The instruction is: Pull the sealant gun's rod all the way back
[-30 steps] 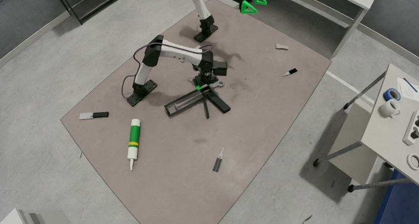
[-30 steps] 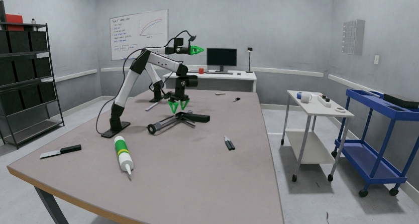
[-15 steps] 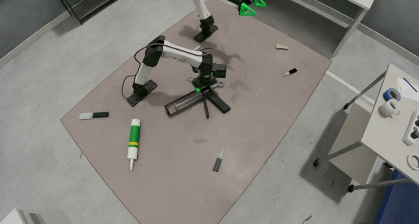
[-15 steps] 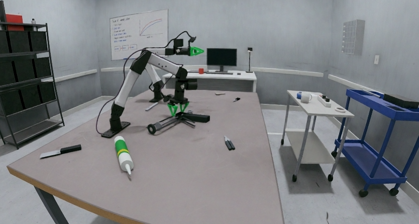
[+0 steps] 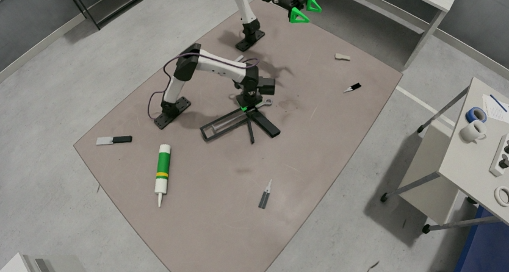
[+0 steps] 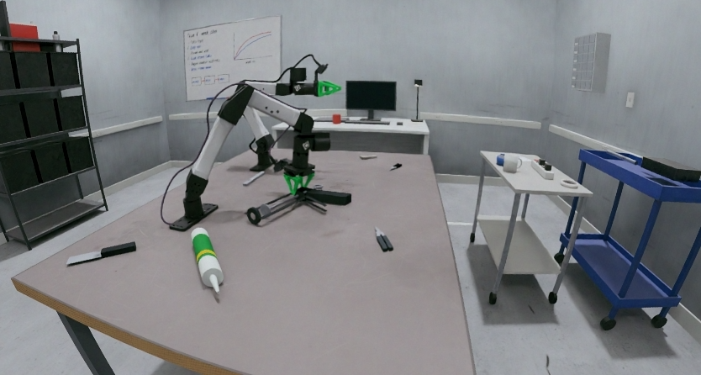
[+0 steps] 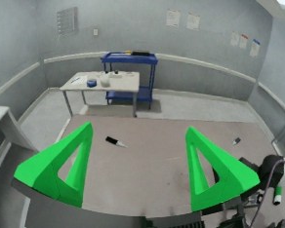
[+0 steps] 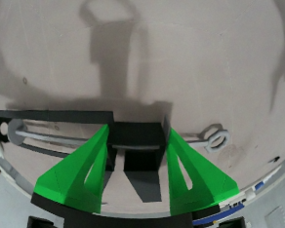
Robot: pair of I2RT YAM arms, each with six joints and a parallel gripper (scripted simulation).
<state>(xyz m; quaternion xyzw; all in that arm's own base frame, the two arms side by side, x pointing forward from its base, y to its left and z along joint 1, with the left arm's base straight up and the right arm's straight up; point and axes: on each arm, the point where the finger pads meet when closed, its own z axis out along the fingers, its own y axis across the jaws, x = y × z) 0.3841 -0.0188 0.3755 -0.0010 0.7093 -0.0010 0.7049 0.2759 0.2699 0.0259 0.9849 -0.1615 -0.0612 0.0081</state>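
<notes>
Right now my right hand is 2 cm to the right of the thumb plate, 2 cm short of it and 1 cm above it. From my right hand the other things lie so: grey bar: 25 cm behind, 16 cm to the left, 2 cm below; white cartridge: 50 cm to the right, 9 cm behind; pale piece: 59 cm to the left, 20 cm ahead, 2 cm below.
</notes>
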